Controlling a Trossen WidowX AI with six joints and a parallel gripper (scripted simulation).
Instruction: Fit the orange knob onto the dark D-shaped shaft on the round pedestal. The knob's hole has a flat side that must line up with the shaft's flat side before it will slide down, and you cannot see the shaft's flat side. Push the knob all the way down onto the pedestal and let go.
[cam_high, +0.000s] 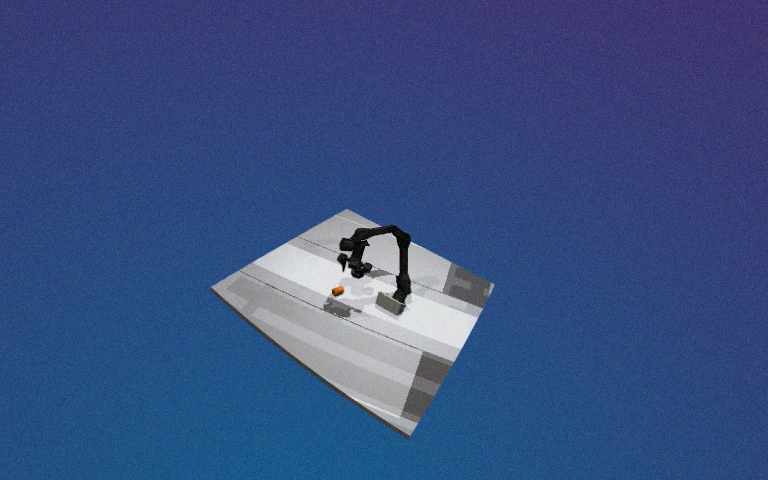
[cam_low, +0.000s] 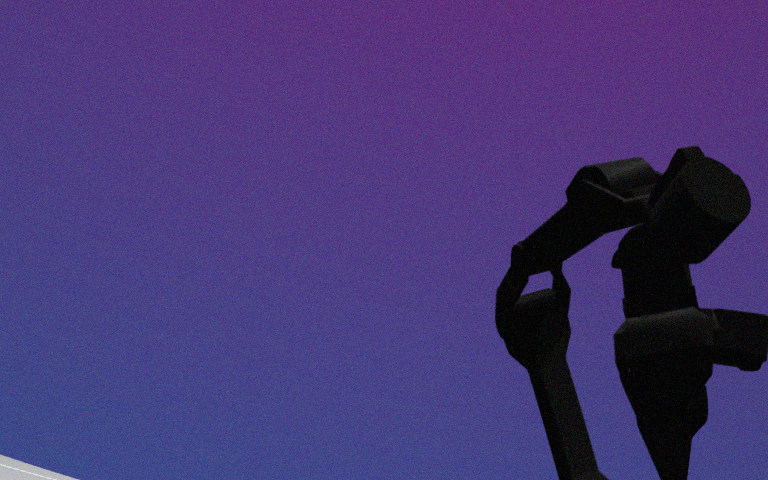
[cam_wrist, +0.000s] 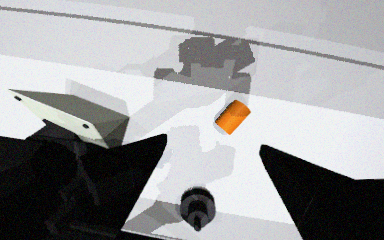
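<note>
The orange knob is 13 cm below my gripper tip, 5 cm ahead of it and 4 cm to the left of it. The rest, counted from my gripper tip: dark round pedestal 19 cm to the right, 12 cm below, 8 cm ahead.
</note>
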